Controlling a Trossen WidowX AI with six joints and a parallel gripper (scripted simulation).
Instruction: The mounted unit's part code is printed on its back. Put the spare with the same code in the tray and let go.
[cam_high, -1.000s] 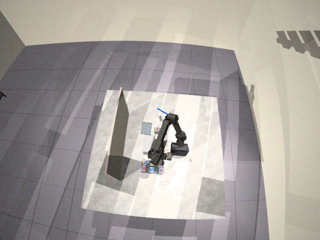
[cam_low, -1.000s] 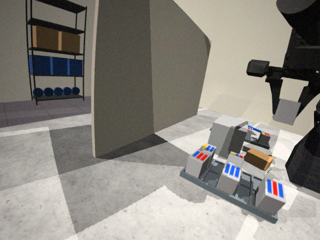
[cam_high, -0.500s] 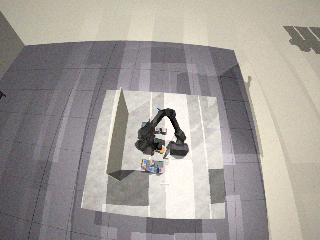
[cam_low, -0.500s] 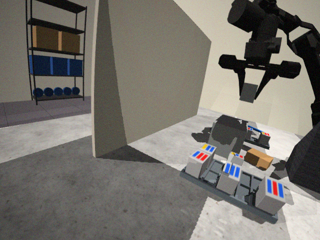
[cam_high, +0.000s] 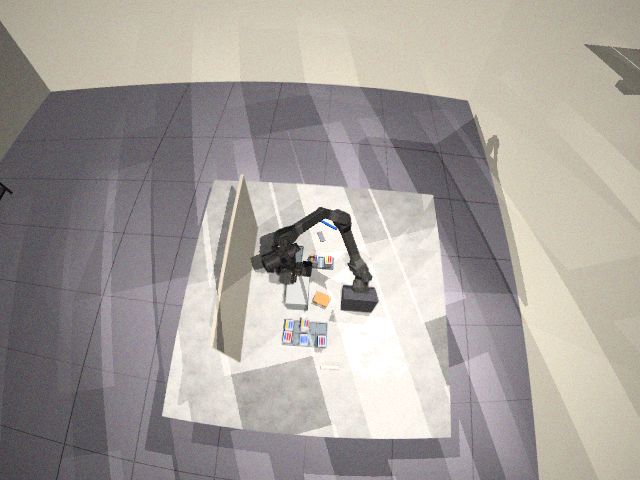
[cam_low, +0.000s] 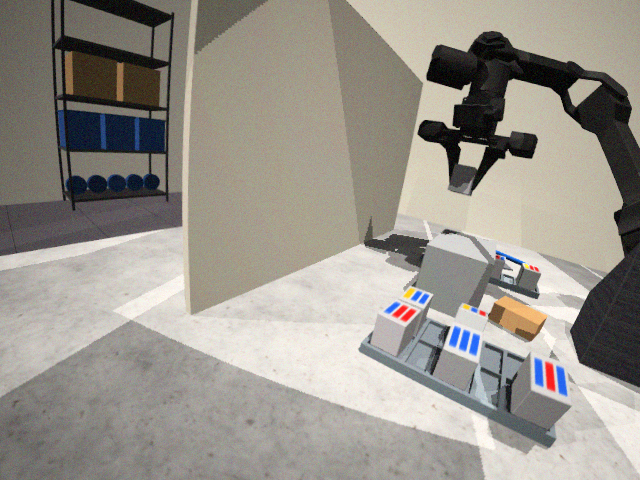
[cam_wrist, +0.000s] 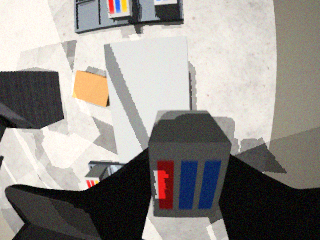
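The tray lies 180 mm to the right of my gripper tip, 180 mm below it and 10 mm ahead of it. From my gripper tip the other things lie so: grey mounted unit: 140 mm below, 30 mm to the left, 30 mm behind; then tall beige partition: 220 mm ahead, 40 mm above, 10 mm to the left; then orange-brown box: 170 mm below, 150 mm behind, 50 mm to the left.
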